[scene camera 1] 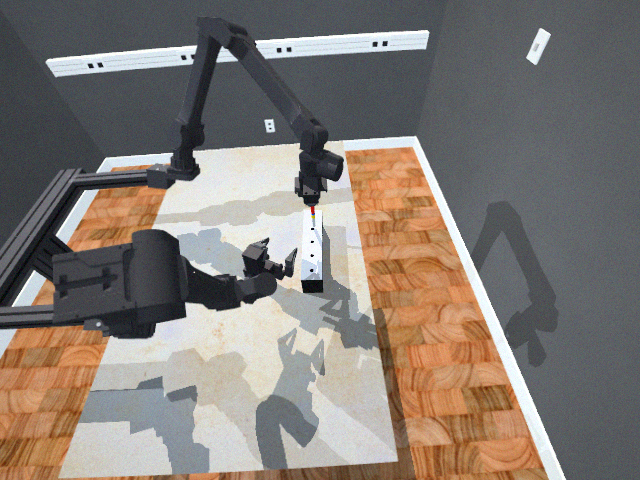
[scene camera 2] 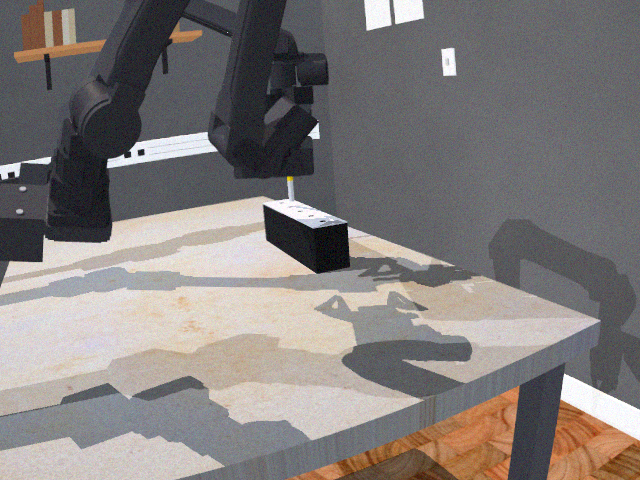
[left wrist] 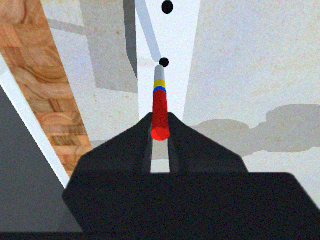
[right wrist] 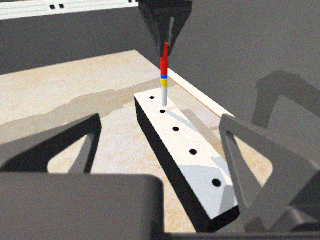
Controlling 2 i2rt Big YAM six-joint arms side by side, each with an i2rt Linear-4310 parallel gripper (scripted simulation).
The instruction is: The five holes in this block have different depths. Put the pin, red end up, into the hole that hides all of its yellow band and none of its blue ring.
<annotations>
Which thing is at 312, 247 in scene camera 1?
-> A block.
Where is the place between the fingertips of my right gripper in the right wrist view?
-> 160, 120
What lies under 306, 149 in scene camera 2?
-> My right gripper.
</annotations>
